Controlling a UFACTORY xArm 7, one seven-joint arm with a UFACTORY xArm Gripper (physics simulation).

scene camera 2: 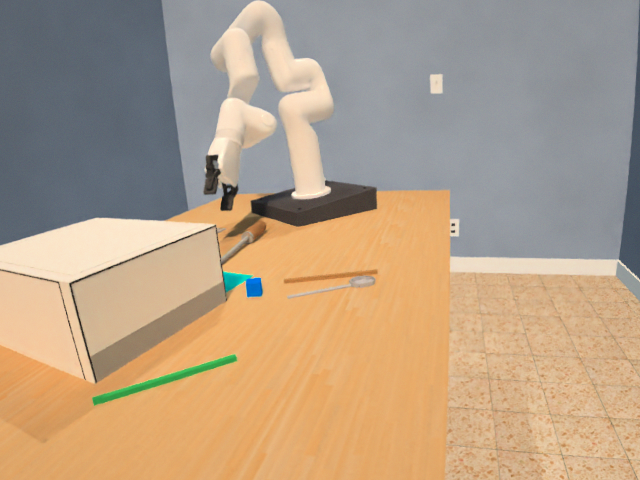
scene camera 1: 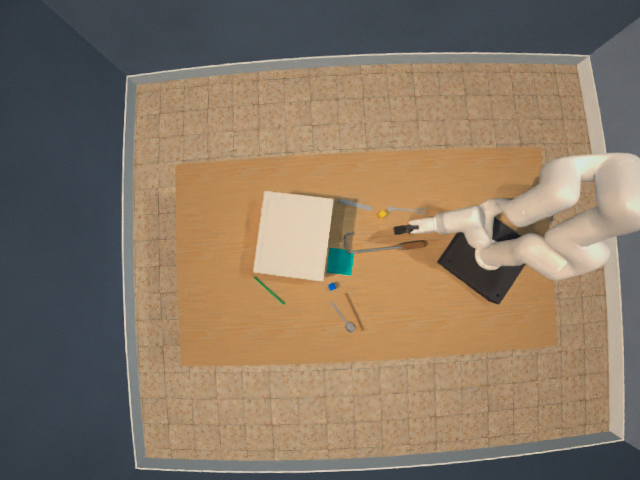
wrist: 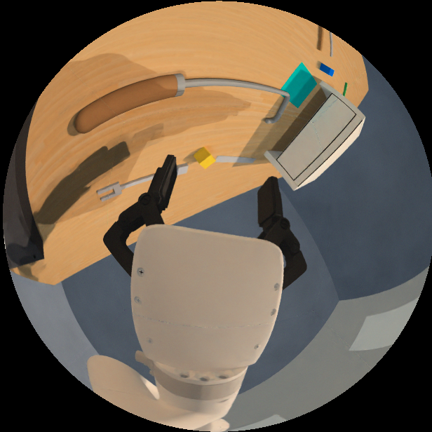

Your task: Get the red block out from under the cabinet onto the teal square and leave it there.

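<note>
The white cabinet stands on the table. The red block does not show in these views; the space under the cabinet is mostly hidden. The teal square lies flat by one corner of the cabinet's robot-facing side. A hooked metal rod with a brown handle lies with its bent end beside the teal square, in front of the cabinet. My gripper is open and empty, above the table on the robot's side of the cabinet.
A yellow block lies between a fork and a flat grey knife. A blue block, spoon, brown stick and green stick lie across the table.
</note>
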